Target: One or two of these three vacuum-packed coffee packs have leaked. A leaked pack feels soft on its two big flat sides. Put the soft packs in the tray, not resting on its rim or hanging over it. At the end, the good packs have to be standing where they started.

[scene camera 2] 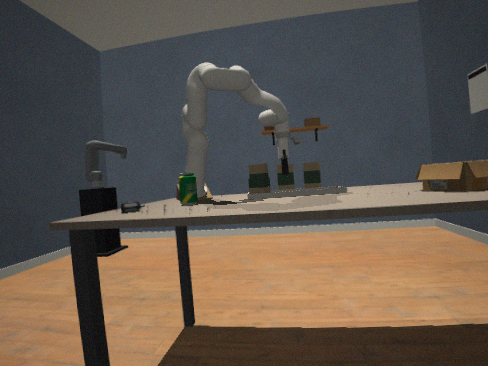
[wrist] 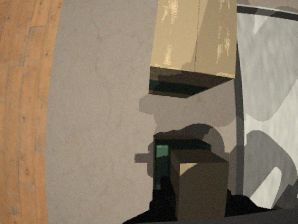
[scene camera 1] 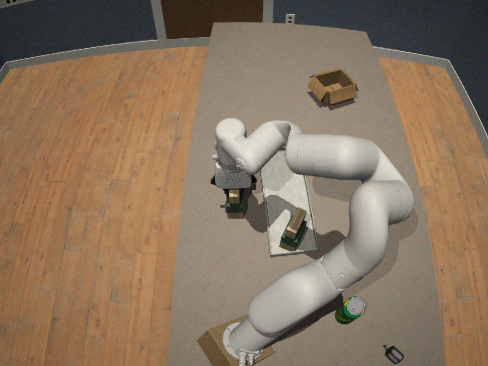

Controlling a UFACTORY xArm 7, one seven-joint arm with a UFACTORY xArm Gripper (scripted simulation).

Labels:
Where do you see a cardboard box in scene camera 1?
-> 338, 81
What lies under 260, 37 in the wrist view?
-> A tray.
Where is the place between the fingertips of my gripper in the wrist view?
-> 185, 191

